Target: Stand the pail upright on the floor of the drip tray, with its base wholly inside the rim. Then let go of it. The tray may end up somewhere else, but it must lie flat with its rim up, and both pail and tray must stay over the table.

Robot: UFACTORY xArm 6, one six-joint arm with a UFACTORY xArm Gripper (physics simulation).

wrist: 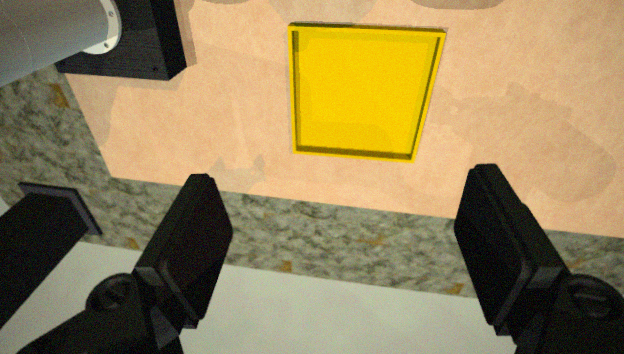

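Where they show: gripper, fingertip midpoint: (337, 200); arm's base, origin of the base link: (84, 11).
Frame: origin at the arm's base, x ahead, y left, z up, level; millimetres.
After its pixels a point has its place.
Note:
The yellow drip tray (362, 95) {x 447, y -136, z -65 mm} lies flat on the table with its rim up, in the upper middle of the wrist view. No object stands on its floor. The pail does not show in the wrist view. My gripper (337, 200) {x 424, y 20, z 389 mm} is open, with nothing between its wide-apart black fingers. The fingertips appear below the tray in the view, one to the lower left of it and one to the lower right, apart from the tray.
The tan table top (200, 130) {x 114, y -244, z -69 mm} ends at an edge below the tray. The robot's black base block (172, 40) {x 117, y -50, z -38 mm} with the arm's grey cylinder (50, 35) {x 47, y -4, z 120 mm} is at the upper left. Shadows fall on the table at the right and along the top.

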